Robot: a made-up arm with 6 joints.
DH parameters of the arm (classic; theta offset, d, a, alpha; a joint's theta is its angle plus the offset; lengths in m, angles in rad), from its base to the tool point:
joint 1: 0 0.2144 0 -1.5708
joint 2: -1.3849 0 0.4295 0
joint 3: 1.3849 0 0.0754 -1.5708
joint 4: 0 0.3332 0 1.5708
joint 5: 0 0 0.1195 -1.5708
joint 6: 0 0.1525 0 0
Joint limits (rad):
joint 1: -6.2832..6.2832
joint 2: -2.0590..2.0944
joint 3: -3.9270..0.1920
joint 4: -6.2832..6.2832
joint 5: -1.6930..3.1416
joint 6: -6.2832..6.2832
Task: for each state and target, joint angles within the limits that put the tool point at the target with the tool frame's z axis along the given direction. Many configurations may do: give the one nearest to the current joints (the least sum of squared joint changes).
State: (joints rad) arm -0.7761 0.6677 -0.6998 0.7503 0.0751 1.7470
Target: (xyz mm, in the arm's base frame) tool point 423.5 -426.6 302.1 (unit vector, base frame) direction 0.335 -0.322 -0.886
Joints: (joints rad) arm -0.7807 0.2198 -0.8402 0.0513 0.1376 1.7470
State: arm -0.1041 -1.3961 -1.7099 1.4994 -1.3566 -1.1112
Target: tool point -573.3 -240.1 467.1 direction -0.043 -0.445 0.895
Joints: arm 0.1882 -1.9449 -1.8721 2.3927 -0.6815 -1.1112
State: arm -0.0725 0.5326 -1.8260 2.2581 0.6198 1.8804
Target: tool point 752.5 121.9 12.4 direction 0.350 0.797 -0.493
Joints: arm 0.1124 0.9612 -1.5859 1.6586 0.8562 1.8804
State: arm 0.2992 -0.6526 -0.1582 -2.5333 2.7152 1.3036
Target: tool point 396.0 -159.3 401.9 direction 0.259 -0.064 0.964
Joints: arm -0.4393 0.2078 -0.3053 -3.2879 2.7755 1.3036
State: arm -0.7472 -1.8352 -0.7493 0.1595 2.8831 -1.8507
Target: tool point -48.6 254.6 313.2 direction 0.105 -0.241 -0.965
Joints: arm -1.3202 -2.0569 -0.8706 0.0912 2.6631 -1.8507
